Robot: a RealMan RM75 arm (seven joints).
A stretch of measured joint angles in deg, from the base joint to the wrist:
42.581 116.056 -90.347 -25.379 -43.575 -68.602 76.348
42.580 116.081 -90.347 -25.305 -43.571 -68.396 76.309
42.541 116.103 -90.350 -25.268 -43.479 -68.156 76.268
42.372 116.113 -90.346 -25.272 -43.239 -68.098 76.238
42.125 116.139 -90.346 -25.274 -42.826 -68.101 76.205
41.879 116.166 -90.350 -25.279 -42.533 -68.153 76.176
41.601 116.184 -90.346 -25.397 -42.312 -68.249 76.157
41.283 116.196 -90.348 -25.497 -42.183 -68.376 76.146
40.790 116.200 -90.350 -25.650 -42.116 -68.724 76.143
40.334 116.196 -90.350 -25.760 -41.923 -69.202 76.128
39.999 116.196 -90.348 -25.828 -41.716 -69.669 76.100
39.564 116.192 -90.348 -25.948 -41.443 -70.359 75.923
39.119 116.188 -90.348 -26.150 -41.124 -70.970 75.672
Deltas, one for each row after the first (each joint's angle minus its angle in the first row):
-0.001 0.025 0.000 0.074 0.004 0.206 -0.039
-0.040 0.047 -0.003 0.111 0.096 0.446 -0.080
-0.209 0.057 0.001 0.107 0.336 0.504 -0.110
-0.456 0.083 0.001 0.105 0.749 0.501 -0.143
-0.702 0.110 -0.003 0.100 1.042 0.449 -0.172
-0.980 0.128 0.001 -0.018 1.263 0.353 -0.191
-1.298 0.140 -0.001 -0.118 1.392 0.226 -0.202
-1.791 0.144 -0.003 -0.271 1.459 -0.122 -0.205
-2.247 0.140 -0.003 -0.381 1.652 -0.600 -0.220
-2.582 0.140 -0.001 -0.449 1.859 -1.067 -0.248
-3.017 0.136 -0.001 -0.569 2.132 -1.757 -0.425
-3.462 0.132 -0.001 -0.771 2.451 -2.368 -0.676

